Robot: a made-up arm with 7 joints.
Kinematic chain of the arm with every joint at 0, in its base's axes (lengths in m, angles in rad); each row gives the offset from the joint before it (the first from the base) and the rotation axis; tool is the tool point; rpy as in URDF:
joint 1: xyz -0.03 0.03 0.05 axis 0 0.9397 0.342
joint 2: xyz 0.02 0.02 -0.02 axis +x
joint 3: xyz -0.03 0 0.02 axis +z
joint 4: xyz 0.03 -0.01 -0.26 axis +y
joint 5: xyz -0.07 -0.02 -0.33 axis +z
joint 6: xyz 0.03 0 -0.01 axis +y
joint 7: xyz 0.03 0 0 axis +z
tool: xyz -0.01 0 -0.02 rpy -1.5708 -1.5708 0
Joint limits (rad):
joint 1: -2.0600..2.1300
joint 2: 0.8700..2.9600
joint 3: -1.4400..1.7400
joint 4: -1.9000..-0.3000
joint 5: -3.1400..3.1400
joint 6: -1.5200..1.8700
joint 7: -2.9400..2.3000
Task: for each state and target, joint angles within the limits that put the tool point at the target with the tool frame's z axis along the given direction. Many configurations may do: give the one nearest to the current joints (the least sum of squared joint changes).
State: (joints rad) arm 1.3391 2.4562 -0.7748 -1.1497 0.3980 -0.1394 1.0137
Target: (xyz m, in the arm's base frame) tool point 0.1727 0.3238 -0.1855 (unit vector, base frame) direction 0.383 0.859 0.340
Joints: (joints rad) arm 1.1720 2.5999 -0.1113 -1.7401 0.6286 0.0046 1.2289
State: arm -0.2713 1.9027 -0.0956 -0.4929 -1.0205 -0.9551 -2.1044
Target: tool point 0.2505 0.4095 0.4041 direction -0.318 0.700 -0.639
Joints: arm 0.4764 2.6349 0.2455 -0.4600 -1.2704 -0.3043 -1.8660
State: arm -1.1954 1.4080 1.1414 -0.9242 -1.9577 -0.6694 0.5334
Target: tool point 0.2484 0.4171 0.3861 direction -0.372 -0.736 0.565
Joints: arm -1.2318 1.2994 0.6991 -1.1167 -2.0891 -0.6687 0.3437
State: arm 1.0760 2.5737 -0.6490 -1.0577 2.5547 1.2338 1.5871
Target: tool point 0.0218 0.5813 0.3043 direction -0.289 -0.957 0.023
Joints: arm 0.6267 2.5337 -1.4400 -0.8720 2.5726 1.2953 1.3137
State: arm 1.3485 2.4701 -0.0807 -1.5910 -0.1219 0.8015 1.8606
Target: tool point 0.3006 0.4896 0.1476 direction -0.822 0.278 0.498
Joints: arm 0.6266 2.4483 -0.1437 -0.9597 0.0009 0.6290 2.0887
